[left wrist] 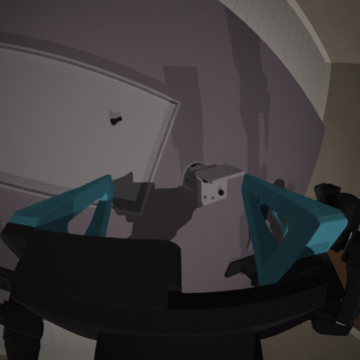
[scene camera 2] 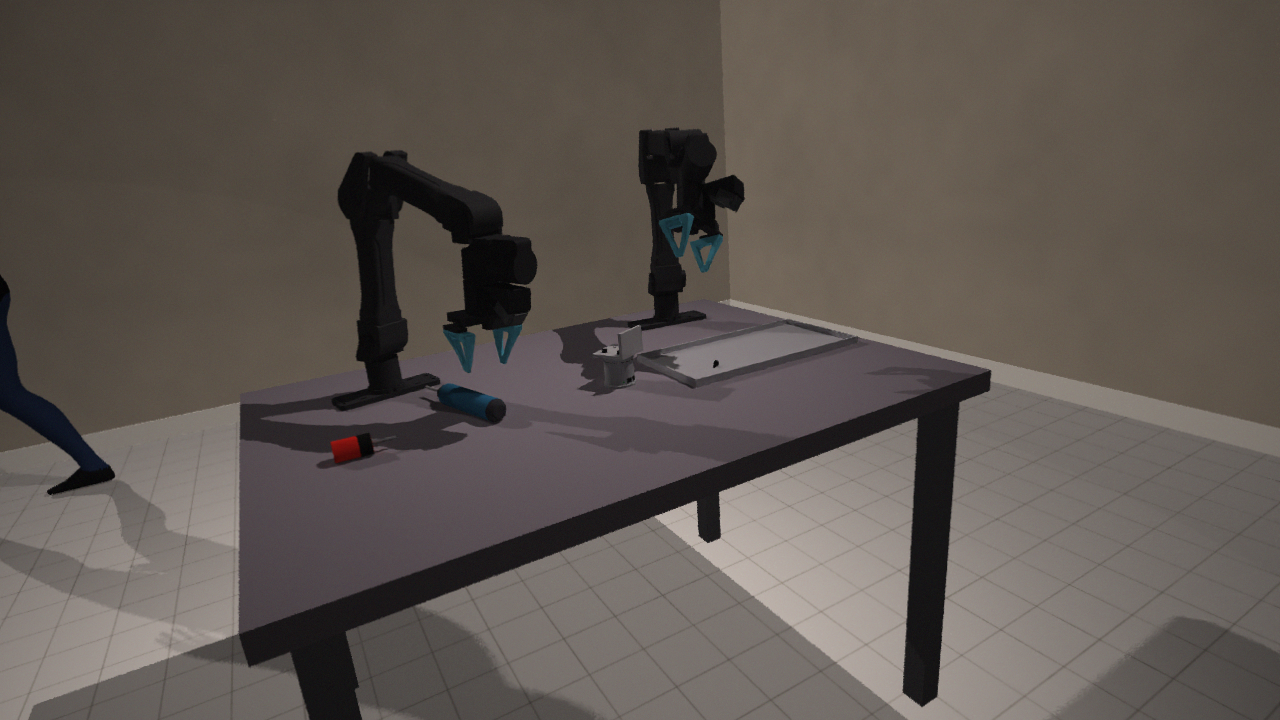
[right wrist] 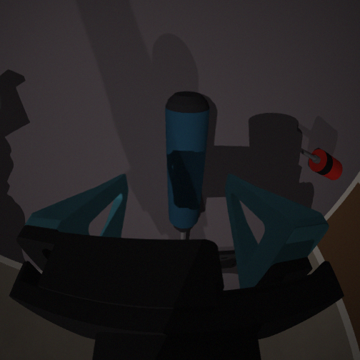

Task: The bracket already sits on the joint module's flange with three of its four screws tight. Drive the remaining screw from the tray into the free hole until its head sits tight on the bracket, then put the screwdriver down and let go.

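Places are measured from the left arm's base along level axes (x ahead, y left, z up), in millimetres.
Pixels of known places: left gripper, fingertip midpoint: [scene camera 2: 692,264]; right gripper, fingertip midpoint: [scene camera 2: 485,367]; left arm's base at its link origin: [scene camera 2: 667,322]; right arm's base at its link origin: [scene camera 2: 387,393].
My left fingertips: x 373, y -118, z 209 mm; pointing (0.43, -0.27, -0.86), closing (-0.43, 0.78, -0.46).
Observation:
Ahead of a thing's pixels: the offset from my left fingertips to its top centre. Level surfaces: height alone.
A blue screwdriver @(dx -47, dy -464, dz -168 mm) [scene camera 2: 470,402] [right wrist: 186,135] with a dark end cap lies on the table. My right gripper [scene camera 2: 484,365] [right wrist: 176,181] is open and empty above it, apart from the handle. The joint module @(dx -4, dy -169, dz -145 mm) [scene camera 2: 617,371] stands near the tray with the pale bracket [scene camera 2: 631,342] [left wrist: 220,185] on it; small dark spots show on the bracket, too small to tell screws from holes. A dark screw @(dx +29, dy +25, dz -194 mm) [scene camera 2: 715,363] [left wrist: 115,120] lies in the tray [scene camera 2: 696,382] [left wrist: 161,142]. My left gripper [scene camera 2: 691,262] [left wrist: 177,181] is open and empty, high above the table near the module and tray.
A second, red screwdriver @(dx +71, dy -634, dz -175 mm) [scene camera 2: 347,448] [right wrist: 327,165] with a black band lies near the table's left side in the scene view. The table @(dz -209 mm) [scene camera 2: 572,483] has its front edge toward the camera. A person's leg [scene camera 2: 44,416] shows on the floor at the far left.

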